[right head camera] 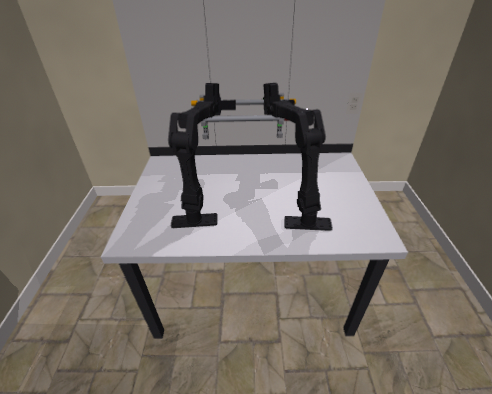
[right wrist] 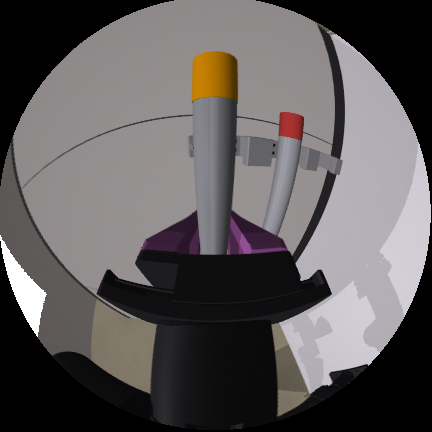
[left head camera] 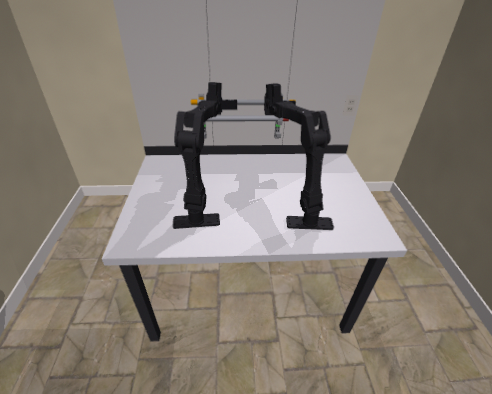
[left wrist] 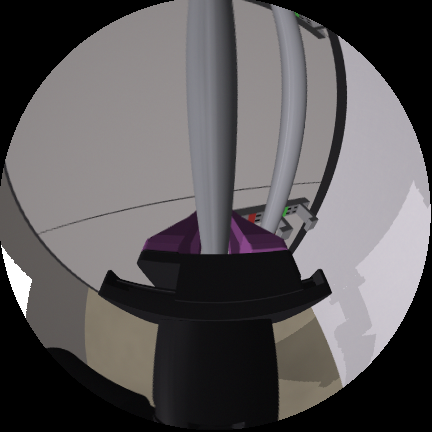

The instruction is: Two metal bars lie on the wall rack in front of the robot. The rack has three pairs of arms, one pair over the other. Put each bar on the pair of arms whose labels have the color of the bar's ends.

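Pixels of known places: left gripper, fingertip midpoint: (left wrist: 214, 212); right gripper, fingertip midpoint: (right wrist: 213, 212); left arm's base, link origin: (right head camera: 194, 221) (left head camera: 196, 221); right arm's base, link origin: (right head camera: 307, 223) (left head camera: 309, 223).
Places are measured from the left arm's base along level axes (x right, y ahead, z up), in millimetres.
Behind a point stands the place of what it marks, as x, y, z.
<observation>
The orange-ended bar (left head camera: 250, 102) @[289, 451, 352] (right head camera: 249, 102) @[286, 451, 352] (left wrist: 211, 100) @[200, 457, 352] (right wrist: 215, 150) @[455, 438, 350] is level, in front of the wall by the top arms. My left gripper (left head camera: 215, 95) @[111, 504, 342] (right head camera: 212, 95) @[111, 504, 342] (left wrist: 214, 212) @[111, 504, 342] and my right gripper (left head camera: 273, 96) @[394, 482, 342] (right head camera: 270, 95) @[394, 482, 342] (right wrist: 213, 212) @[394, 482, 342] are both shut on it. The red-ended bar (left head camera: 242, 119) @[257, 502, 242] (right head camera: 242, 119) @[252, 502, 243] (left wrist: 295, 90) @[242, 506, 251] (right wrist: 286, 165) @[440, 491, 252] lies lower, on the middle arms by a red label (left wrist: 252, 218) @[49, 552, 265]. The rack (left head camera: 277, 131) @[457, 520, 157] (right head camera: 279, 131) @[457, 521, 154] (right wrist: 258, 151) @[453, 469, 307] has green labels at its lowest arms. Whether the orange-ended bar touches the top arms is hidden.
The white table (left head camera: 360, 230) @[695, -131, 0] (right head camera: 360, 230) @[698, -126, 0] stands below, with both arm bases on it. A dark strip (left head camera: 245, 149) @[284, 554, 32] (right head camera: 250, 149) @[297, 553, 32] runs along its back edge. Thin dark lines run up the grey wall (left head camera: 250, 50) @[297, 553, 569] (right head camera: 250, 50) @[302, 553, 568]. A wall socket (left head camera: 350, 105) @[851, 512, 301] (right head camera: 354, 103) @[853, 512, 300] is at the right.
</observation>
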